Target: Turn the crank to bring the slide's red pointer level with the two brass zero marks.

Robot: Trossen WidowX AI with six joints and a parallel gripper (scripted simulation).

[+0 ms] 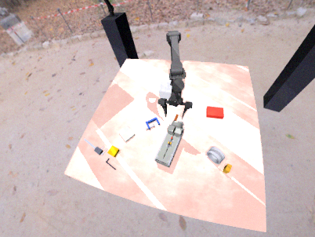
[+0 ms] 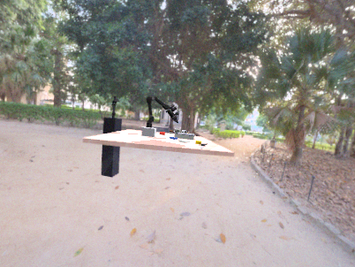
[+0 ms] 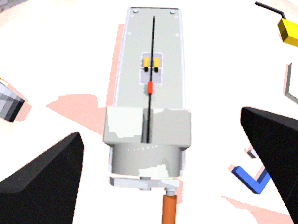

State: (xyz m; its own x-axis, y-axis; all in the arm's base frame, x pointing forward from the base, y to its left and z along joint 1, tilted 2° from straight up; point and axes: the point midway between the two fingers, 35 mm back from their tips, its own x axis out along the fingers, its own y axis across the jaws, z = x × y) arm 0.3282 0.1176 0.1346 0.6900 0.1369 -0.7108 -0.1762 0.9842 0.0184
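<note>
Now: the crank handle 120 mm below my gripper tip, 70 mm behind it and 10 mm to the right of it. Also, from my gripper tip: white tile (320 mm to the right, 190 mm below, 130 mm ahead); then red pointer (120 mm below, 70 mm ahead, 10 mm to the left); then red block (250 mm behind, 220 mm to the left, 190 mm below).
</note>
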